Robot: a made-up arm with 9 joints. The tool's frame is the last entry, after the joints. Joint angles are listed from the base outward. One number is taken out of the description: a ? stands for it. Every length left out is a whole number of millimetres.
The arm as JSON. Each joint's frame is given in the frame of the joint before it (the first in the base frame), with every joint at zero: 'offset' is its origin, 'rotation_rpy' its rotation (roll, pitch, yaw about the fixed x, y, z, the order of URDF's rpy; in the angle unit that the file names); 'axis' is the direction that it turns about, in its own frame. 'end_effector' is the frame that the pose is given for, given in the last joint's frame.
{
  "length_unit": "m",
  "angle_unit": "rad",
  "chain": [
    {
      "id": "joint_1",
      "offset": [
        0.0,
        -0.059,
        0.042
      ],
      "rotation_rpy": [
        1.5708,
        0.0,
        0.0
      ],
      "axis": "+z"
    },
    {
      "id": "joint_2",
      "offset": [
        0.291,
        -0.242,
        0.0
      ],
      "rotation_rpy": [
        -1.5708,
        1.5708,
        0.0
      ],
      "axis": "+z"
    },
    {
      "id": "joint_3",
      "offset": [
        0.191,
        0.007,
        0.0
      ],
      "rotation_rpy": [
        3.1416,
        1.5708,
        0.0
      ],
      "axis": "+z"
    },
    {
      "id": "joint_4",
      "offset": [
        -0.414,
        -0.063,
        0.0
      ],
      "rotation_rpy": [
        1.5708,
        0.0,
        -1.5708
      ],
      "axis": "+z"
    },
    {
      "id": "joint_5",
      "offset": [
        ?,
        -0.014,
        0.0
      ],
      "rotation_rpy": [
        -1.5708,
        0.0,
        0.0
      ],
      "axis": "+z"
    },
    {
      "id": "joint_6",
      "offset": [
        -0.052,
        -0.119,
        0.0
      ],
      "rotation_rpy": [
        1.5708,
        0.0,
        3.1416
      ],
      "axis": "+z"
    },
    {
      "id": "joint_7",
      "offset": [
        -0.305,
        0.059,
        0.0
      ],
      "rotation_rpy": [
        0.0,
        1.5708,
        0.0
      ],
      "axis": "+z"
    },
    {
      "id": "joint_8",
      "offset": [
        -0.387,
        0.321,
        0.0
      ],
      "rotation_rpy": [
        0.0,
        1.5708,
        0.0
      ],
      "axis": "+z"
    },
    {
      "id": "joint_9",
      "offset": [
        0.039,
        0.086,
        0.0
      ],
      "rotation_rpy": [
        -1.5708,
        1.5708,
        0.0
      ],
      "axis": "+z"
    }
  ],
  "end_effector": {
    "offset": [
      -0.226,
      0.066,
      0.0
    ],
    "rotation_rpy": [
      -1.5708,
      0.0,
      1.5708
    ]
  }
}
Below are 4 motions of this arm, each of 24 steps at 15 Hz.
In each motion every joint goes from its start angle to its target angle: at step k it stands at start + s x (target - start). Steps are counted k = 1, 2, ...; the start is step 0. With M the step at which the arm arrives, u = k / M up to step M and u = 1 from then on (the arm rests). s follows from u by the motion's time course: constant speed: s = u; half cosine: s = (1 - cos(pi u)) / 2; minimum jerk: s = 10 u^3 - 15 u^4 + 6 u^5.
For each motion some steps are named. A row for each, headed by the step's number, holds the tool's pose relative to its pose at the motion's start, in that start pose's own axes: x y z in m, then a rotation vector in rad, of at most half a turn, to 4 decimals.
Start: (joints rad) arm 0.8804 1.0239 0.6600 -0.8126 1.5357 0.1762 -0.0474 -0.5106 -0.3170
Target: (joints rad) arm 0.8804 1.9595 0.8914 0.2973 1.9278 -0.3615 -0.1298 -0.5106 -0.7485
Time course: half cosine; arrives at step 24
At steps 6, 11, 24:
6: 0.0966 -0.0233 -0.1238 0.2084 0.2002 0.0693
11: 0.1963 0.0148 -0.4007 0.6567 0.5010 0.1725
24: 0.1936 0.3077 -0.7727 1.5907 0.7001 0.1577

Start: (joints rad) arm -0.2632 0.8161 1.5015 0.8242 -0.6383 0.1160 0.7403 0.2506 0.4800
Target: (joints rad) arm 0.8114 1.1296 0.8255 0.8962 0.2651 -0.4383 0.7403 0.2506 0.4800
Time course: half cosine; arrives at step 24
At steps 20, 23, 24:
20: 0.8667 -0.3428 -0.0056 0.4951 0.4884 1.4590
23: 0.9183 -0.3113 -0.0179 0.5276 0.5452 1.5382
24: 0.9217 -0.3090 -0.0188 0.5298 0.5492 1.5435

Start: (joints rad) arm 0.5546 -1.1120 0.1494 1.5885 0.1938 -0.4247 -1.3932 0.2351 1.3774
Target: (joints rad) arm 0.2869 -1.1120 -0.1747 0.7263 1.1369 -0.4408 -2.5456 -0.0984 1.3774
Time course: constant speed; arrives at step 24
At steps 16, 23, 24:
16: 0.6899 0.3196 0.1536 -0.5449 0.7950 0.7708
23: 0.9394 0.4667 -0.0852 -0.4859 1.0696 1.2953
24: 0.9620 0.4902 -0.1278 -0.4619 1.0963 1.3778

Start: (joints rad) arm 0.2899 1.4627 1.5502 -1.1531 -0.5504 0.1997 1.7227 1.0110 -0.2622
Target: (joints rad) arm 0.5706 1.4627 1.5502 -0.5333 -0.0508 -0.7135 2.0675 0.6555 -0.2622
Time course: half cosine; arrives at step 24
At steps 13, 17, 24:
13: -0.0542 0.0055 0.2253 0.7967 0.6564 0.0597
17: -0.0331 -0.0292 0.3452 1.0880 1.0130 0.0122
24: 0.0134 -0.0773 0.4397 1.2883 1.3399 -0.0479

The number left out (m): 0.09
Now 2 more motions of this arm.
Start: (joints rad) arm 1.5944 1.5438 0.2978 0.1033 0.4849 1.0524 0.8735 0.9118 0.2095
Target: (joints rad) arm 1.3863 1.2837 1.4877 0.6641 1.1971 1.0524 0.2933 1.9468 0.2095
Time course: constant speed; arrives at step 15
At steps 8, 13, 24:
8: -0.1062 -0.1141 -0.0563 0.1541 -0.6143 0.9996
13: -0.1418 -0.1591 -0.1177 0.0093 -0.9537 1.6744
24: -0.1510 -0.1723 -0.1442 -0.0948 -1.0682 1.9455

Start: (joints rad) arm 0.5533 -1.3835 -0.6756 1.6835 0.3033 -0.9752 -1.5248 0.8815 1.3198
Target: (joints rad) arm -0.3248 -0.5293 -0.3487 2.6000 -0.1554 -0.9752 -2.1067 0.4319 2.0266
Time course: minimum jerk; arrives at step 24
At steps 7, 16, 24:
7: -0.1692 -0.0020 -0.1986 0.0204 -0.3241 0.0177
16: -0.2715 0.3630 -1.2431 -0.4305 -1.7111 -0.0683
24: -0.0733 0.4653 -1.5066 -0.8188 -2.0818 -0.0678

